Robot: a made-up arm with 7 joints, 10 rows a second.
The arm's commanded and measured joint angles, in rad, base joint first. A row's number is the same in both.
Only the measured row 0 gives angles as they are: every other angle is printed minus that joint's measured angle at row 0.
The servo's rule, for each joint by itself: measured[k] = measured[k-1] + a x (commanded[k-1-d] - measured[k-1]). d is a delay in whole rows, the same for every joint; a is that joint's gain. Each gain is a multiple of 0.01, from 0.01 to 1. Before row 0 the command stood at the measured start. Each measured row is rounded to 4 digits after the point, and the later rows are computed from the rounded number. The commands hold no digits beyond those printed.
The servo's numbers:
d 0
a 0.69 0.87 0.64 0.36 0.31 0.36 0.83
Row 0, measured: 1.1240 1.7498 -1.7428 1.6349 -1.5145 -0.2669 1.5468
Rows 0 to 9, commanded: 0.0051 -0.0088 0.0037 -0.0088 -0.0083 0.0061 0.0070; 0.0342 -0.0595 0.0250 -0.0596 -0.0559 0.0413 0.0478; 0.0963 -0.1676 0.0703 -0.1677 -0.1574 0.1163 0.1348; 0.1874 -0.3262 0.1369 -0.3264 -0.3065 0.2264 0.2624; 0.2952 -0.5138 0.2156 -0.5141 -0.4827 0.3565 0.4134; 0.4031 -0.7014 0.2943 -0.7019 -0.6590 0.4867 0.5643; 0.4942 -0.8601 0.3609 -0.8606 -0.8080 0.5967 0.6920; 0.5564 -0.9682 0.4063 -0.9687 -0.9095 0.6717 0.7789; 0.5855 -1.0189 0.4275 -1.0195 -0.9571 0.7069 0.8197; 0.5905 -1.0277 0.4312 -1.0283 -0.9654 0.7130 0.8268
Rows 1 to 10, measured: 0.0035 -0.0077 0.0024 -0.0032 -0.0026 0.0022 0.0058; 0.0247 -0.0528 0.0169 -0.0235 -0.0191 0.0163 0.0407; 0.0741 -0.1527 0.0511 -0.0754 -0.0620 0.0523 0.1188; 0.1523 -0.3036 0.1060 -0.1658 -0.1378 0.1150 0.2380; 0.2509 -0.4865 0.1761 -0.2912 -0.2447 0.2019 0.3836; 0.3559 -0.6735 0.2517 -0.4391 -0.3731 0.3044 0.5336; 0.4513 -0.8358 0.3216 -0.5908 -0.5079 0.4096 0.6651; 0.5238 -0.9510 0.3758 -0.7268 -0.6324 0.5040 0.7596; 0.5664 -1.0101 0.4089 -0.8322 -0.7331 0.5770 0.8095; 0.5830 -1.0254 0.4232 -0.9028 -0.8051 0.6260 0.8239
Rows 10 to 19, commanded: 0.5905 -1.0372 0.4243 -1.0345 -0.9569 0.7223 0.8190; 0.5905 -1.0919 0.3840 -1.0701 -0.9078 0.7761 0.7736; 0.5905 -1.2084 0.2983 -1.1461 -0.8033 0.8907 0.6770; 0.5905 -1.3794 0.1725 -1.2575 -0.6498 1.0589 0.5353; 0.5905 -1.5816 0.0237 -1.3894 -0.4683 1.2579 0.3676; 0.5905 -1.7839 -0.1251 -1.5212 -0.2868 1.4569 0.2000; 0.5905 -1.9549 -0.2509 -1.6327 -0.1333 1.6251 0.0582; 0.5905 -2.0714 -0.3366 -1.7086 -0.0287 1.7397 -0.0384; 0.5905 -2.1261 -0.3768 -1.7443 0.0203 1.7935 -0.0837; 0.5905 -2.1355 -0.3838 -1.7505 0.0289 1.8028 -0.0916
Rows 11 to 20, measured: 0.5882 -1.0357 0.4239 -0.9502 -0.8522 0.6607 0.8198; 0.5898 -1.0846 0.3984 -0.9934 -0.8694 0.7022 0.7815; 0.5903 -1.1923 0.3343 -1.0484 -0.8489 0.7701 0.6948; 0.5904 -1.3551 0.2307 -1.1237 -0.7872 0.8741 0.5624; 0.5905 -1.5522 0.0982 -1.2194 -0.6883 1.0123 0.4007; 0.5905 -1.7538 -0.0447 -1.3280 -0.5638 1.1724 0.2341; 0.5905 -1.9288 -0.1767 -1.4377 -0.4303 1.3354 0.0881; 0.5905 -2.0529 -0.2790 -1.5352 -0.3058 1.4809 -0.0169; 0.5905 -2.1166 -0.3416 -1.6105 -0.2047 1.5934 -0.0723; 0.5905 -2.1330 -0.3686 -1.6609 -0.1323 1.6688 -0.0883
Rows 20 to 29, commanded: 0.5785 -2.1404 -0.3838 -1.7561 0.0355 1.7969 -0.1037; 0.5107 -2.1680 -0.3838 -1.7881 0.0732 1.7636 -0.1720; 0.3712 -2.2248 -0.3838 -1.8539 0.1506 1.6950 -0.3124; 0.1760 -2.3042 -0.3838 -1.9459 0.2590 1.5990 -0.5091; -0.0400 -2.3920 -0.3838 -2.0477 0.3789 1.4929 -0.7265; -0.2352 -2.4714 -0.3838 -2.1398 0.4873 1.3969 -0.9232; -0.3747 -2.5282 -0.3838 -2.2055 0.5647 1.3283 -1.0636; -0.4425 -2.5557 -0.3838 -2.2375 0.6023 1.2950 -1.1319; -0.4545 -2.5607 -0.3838 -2.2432 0.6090 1.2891 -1.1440; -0.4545 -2.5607 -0.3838 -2.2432 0.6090 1.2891 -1.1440
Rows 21 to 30, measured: 0.5822 -2.1394 -0.3783 -1.6952 -0.0803 1.7149 -0.1011; 0.5329 -2.1643 -0.3818 -1.7286 -0.0327 1.7324 -0.1599; 0.4213 -2.2169 -0.3831 -1.7737 0.0241 1.7189 -0.2865; 0.2520 -2.2929 -0.3835 -1.8357 0.0969 1.6757 -0.4713; 0.0505 -2.3791 -0.3837 -1.9120 0.1843 1.6099 -0.6831; -0.1466 -2.4594 -0.3838 -1.9940 0.2782 1.5332 -0.8824; -0.3040 -2.5193 -0.3838 -2.0701 0.3670 1.4594 -1.0328; -0.3996 -2.5510 -0.3838 -2.1304 0.4399 1.4002 -1.1151; -0.4375 -2.5594 -0.3838 -2.1710 0.4923 1.3602 -1.1391; -0.4492 -2.5605 -0.3838 -2.1970 0.5285 1.3346 -1.1432
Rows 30 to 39, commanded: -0.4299 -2.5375 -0.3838 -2.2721 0.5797 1.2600 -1.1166; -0.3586 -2.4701 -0.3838 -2.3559 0.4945 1.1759 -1.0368; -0.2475 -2.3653 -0.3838 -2.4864 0.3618 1.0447 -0.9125; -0.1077 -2.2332 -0.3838 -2.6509 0.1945 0.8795 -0.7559; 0.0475 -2.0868 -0.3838 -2.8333 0.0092 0.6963 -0.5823; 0.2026 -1.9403 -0.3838 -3.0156 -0.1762 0.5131 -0.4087; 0.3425 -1.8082 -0.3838 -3.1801 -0.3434 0.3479 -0.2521; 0.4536 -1.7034 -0.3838 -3.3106 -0.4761 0.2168 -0.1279; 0.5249 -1.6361 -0.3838 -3.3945 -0.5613 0.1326 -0.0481; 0.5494 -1.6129 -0.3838 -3.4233 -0.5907 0.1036 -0.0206
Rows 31 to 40, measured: -0.4359 -2.5405 -0.3838 -2.2240 0.5444 1.3077 -1.1211; -0.3826 -2.4793 -0.3838 -2.2715 0.5289 1.2603 -1.0511; -0.2894 -2.3801 -0.3838 -2.3489 0.4771 1.1827 -0.9361; -0.1640 -2.2523 -0.3838 -2.4576 0.3895 1.0735 -0.7865; -0.0181 -2.1083 -0.3838 -2.5929 0.2716 0.9377 -0.6170; 0.1342 -1.9621 -0.3838 -2.7451 0.1328 0.7848 -0.4441; 0.2779 -1.8282 -0.3838 -2.9017 -0.0148 0.6275 -0.2847; 0.3991 -1.7196 -0.3838 -3.0489 -0.1578 0.4796 -0.1546; 0.4859 -1.6470 -0.3838 -3.1733 -0.2829 0.3547 -0.0662; 0.5297 -1.6173 -0.3838 -3.2633 -0.3783 0.2643 -0.0284
